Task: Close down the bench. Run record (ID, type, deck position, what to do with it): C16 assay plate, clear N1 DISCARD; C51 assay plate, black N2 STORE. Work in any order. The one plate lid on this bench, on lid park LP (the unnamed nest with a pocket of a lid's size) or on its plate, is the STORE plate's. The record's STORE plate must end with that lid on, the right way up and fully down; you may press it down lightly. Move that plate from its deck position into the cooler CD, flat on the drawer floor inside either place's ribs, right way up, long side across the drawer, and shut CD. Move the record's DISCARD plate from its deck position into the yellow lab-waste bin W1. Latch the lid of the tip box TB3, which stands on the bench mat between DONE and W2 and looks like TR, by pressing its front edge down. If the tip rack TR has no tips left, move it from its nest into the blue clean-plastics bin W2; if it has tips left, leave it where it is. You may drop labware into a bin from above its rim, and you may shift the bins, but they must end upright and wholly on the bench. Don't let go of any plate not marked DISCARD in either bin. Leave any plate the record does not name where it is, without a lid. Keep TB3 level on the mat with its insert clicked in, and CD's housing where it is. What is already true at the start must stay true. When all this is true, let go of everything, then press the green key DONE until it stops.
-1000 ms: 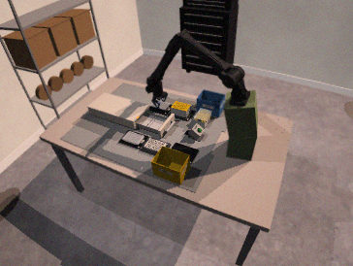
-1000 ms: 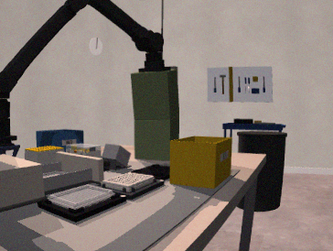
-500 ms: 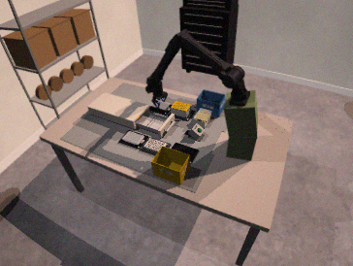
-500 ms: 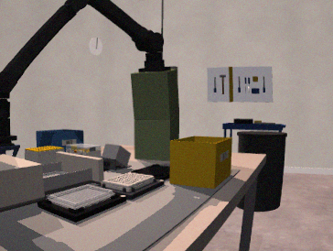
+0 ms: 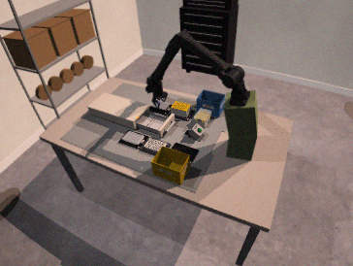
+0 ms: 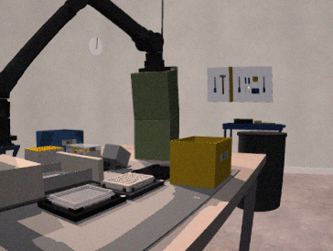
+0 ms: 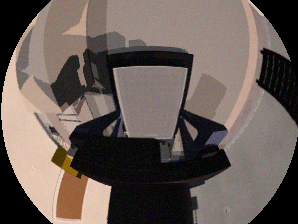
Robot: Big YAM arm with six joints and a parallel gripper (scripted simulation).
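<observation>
Right now my hand is 20 mm above the black plate. From my hand the other things lie so: black nest N2: 30 mm below; then yellow-topped tip rack TR: 180 mm behind, 10 mm to the right, 20 mm above; then clear plate lid: right at my hand.
</observation>
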